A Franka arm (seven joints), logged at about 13 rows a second.
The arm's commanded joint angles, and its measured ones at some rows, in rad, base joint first. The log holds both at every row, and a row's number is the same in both.
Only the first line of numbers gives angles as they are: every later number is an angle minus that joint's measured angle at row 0.
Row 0, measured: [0.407 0.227 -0.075 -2.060 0.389 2.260 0.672]
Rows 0 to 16, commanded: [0.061 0.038 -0.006 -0.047 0.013 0.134 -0.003]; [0.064 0.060 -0.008 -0.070 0.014 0.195 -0.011]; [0.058 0.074 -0.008 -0.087 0.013 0.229 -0.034]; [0.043 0.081 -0.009 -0.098 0.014 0.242 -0.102]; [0.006 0.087 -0.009 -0.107 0.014 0.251 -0.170]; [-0.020 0.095 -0.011 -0.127 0.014 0.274 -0.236]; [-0.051 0.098 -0.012 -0.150 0.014 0.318 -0.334]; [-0.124 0.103 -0.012 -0.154 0.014 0.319 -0.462]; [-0.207 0.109 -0.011 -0.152 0.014 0.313 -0.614]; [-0.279 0.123 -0.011 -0.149 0.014 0.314 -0.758]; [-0.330 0.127 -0.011 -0.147 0.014 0.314 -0.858]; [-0.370 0.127 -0.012 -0.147 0.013 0.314 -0.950]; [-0.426 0.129 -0.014 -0.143 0.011 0.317 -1.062]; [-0.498 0.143 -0.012 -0.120 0.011 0.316 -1.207]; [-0.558 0.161 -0.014 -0.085 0.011 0.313 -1.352]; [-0.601 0.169 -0.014 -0.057 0.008 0.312 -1.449]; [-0.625 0.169 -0.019 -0.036 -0.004 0.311 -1.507]
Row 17, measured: [-0.565 0.141 -0.035 -0.103 0.004 0.320 -1.381]
